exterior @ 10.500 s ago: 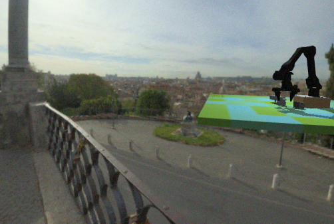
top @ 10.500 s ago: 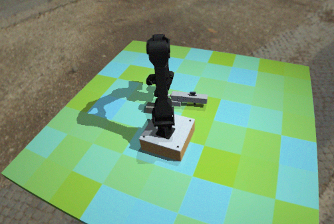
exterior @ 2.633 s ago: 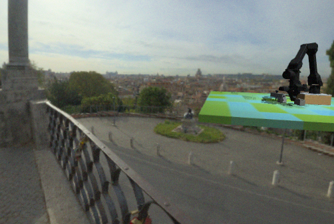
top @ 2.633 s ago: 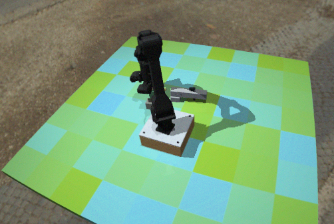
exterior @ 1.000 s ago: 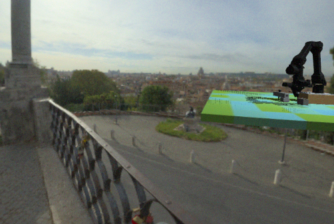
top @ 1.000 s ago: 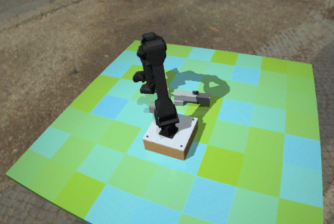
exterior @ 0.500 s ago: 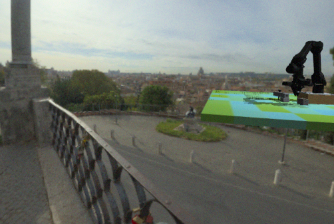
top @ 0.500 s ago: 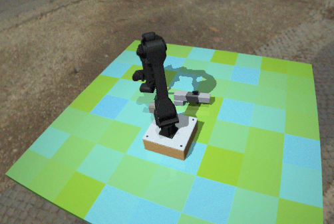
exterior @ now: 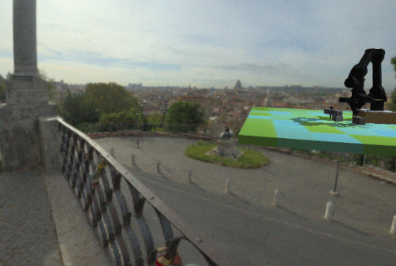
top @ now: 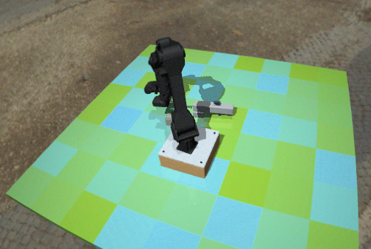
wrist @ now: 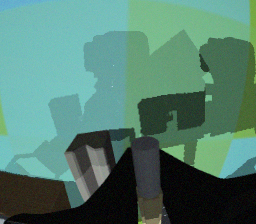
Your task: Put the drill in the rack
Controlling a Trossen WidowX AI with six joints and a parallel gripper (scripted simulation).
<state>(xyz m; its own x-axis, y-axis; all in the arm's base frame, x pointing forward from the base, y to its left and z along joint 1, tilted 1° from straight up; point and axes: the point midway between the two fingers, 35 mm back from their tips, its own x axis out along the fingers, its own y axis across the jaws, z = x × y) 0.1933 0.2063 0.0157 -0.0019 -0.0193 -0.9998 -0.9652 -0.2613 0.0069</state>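
The rack lies 50 mm to the right of my gripper tip, 40 mm below it and 40 mm behind it. Also, from my gripper tip: dark key 220 mm to the right, 80 mm ahead, 10 mm below; then grey holder block 190 mm to the right, 80 mm ahead, 20 mm below; then drill 40 mm to the right, 30 mm above, 10 mm ahead.
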